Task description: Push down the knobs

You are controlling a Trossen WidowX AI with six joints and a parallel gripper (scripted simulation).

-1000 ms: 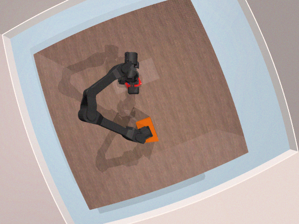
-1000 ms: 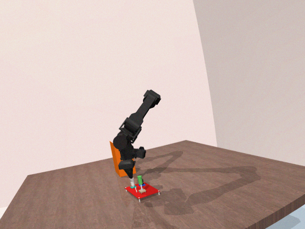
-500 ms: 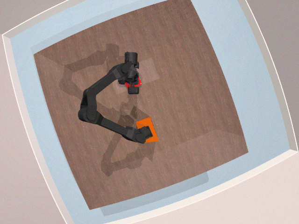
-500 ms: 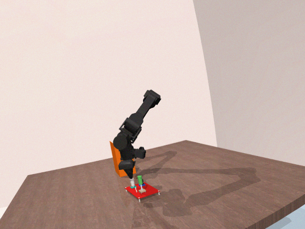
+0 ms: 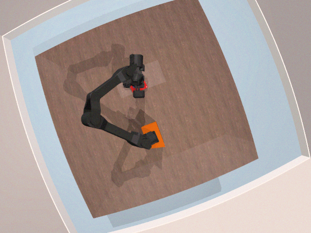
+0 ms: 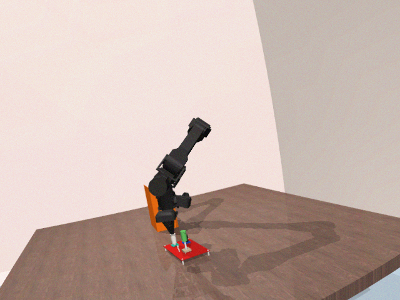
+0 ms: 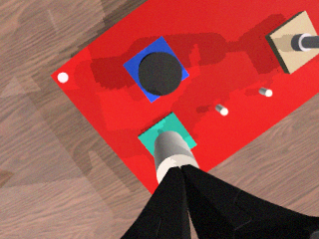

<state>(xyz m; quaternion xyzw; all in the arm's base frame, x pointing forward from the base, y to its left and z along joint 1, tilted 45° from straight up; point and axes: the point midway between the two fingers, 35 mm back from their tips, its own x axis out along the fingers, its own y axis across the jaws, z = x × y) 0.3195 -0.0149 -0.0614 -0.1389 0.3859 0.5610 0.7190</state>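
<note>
The cream knob is 20 mm below my gripper tip. Round my gripper tip: green knob: 90 mm ahead, 20 mm above, 10 mm to the left.
</note>
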